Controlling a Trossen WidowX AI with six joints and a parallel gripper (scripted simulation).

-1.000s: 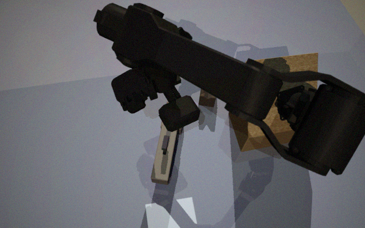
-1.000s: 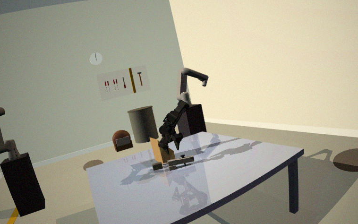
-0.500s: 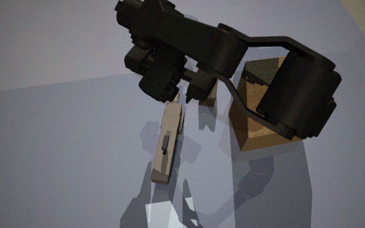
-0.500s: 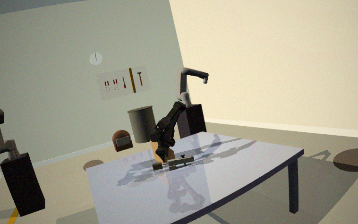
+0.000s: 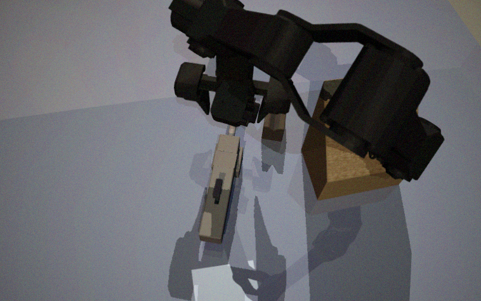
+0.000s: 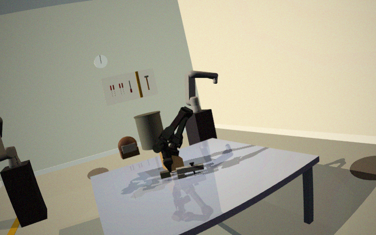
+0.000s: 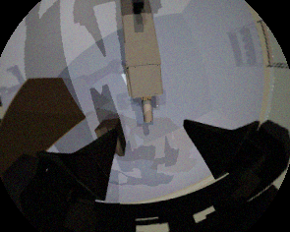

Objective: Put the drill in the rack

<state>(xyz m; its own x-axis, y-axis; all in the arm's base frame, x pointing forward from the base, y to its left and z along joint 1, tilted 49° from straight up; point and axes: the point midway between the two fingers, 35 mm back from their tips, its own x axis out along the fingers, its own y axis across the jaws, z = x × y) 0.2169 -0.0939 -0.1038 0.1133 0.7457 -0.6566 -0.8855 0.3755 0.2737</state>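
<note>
Now: the drill 60 mm to the left of my gripper tip, 30 mm ahead of it and 20 mm below it. Also, from my gripper tip: dark key: 130 mm to the left, 70 mm ahead, 20 mm below; then rack: 90 mm behind, 50 mm below.
</note>
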